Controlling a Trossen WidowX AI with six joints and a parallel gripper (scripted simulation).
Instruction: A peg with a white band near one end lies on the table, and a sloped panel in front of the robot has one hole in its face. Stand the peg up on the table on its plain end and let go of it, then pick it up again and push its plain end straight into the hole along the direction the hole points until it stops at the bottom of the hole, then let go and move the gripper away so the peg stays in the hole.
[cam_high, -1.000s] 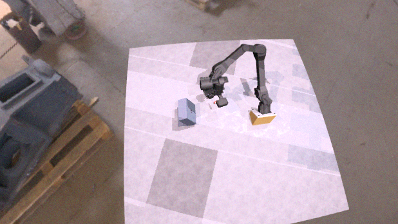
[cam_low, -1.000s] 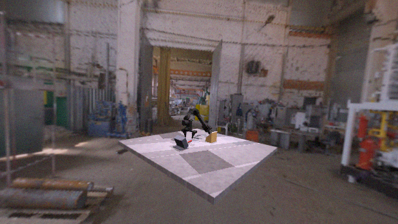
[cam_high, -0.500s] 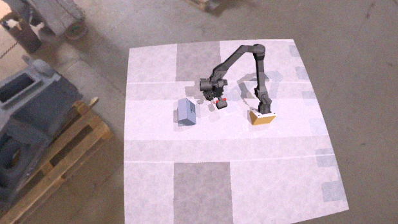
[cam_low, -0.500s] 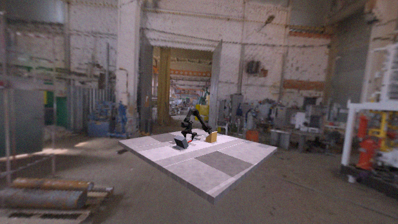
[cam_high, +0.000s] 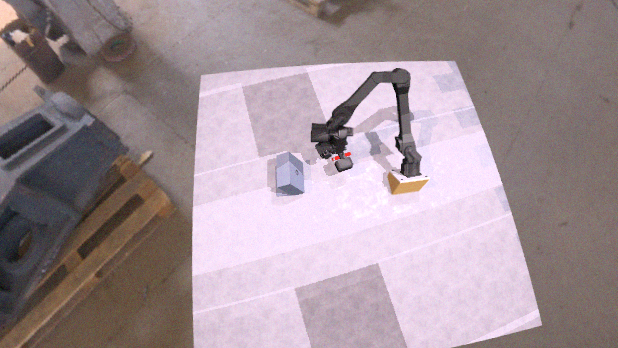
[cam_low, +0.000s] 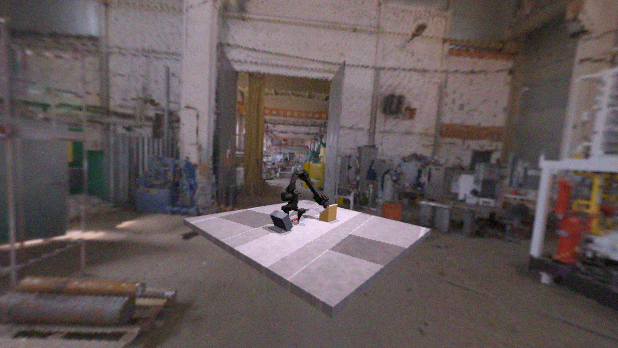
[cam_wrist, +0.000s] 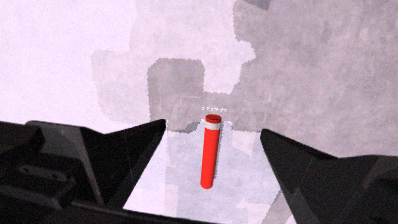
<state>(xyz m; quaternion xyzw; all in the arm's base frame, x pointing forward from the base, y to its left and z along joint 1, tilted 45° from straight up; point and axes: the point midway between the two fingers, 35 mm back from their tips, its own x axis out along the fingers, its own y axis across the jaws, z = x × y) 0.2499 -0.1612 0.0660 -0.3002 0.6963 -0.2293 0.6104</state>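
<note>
Right now my gripper tip is 1 cm past the peg. Also, from my gripper tip: grey sloped panel 19 cm ahead, 5 cm to the left, 5 cm above.
</note>
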